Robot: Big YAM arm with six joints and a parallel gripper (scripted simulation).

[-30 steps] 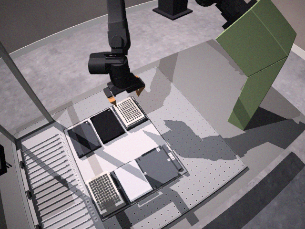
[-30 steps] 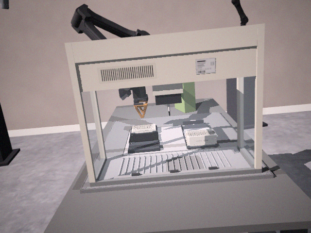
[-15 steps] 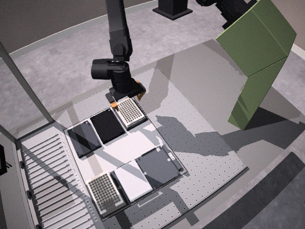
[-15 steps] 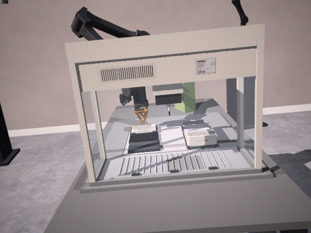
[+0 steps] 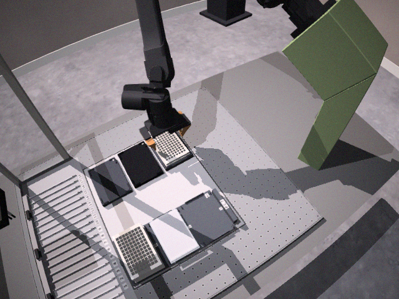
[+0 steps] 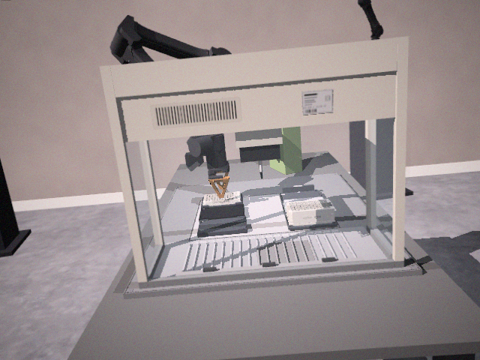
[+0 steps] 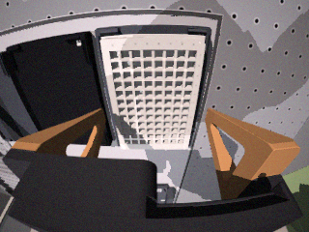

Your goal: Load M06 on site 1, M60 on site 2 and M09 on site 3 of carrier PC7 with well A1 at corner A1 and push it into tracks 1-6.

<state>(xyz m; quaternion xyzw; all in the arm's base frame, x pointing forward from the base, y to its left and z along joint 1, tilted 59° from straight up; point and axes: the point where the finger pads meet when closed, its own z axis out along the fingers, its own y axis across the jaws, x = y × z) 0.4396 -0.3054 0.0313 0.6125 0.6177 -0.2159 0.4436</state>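
Right now my hand is 4 cm above the dark nest S1. From my hand the other things lie so: nest S2: 11 cm ahead, 4 cm below, 2 cm to the right; then dark carrier PC7: 24 cm to the left, 17 cm ahead, 3 cm below; then dark nest S3: 22 cm ahead, 4 cm below, 3 cm to the right.
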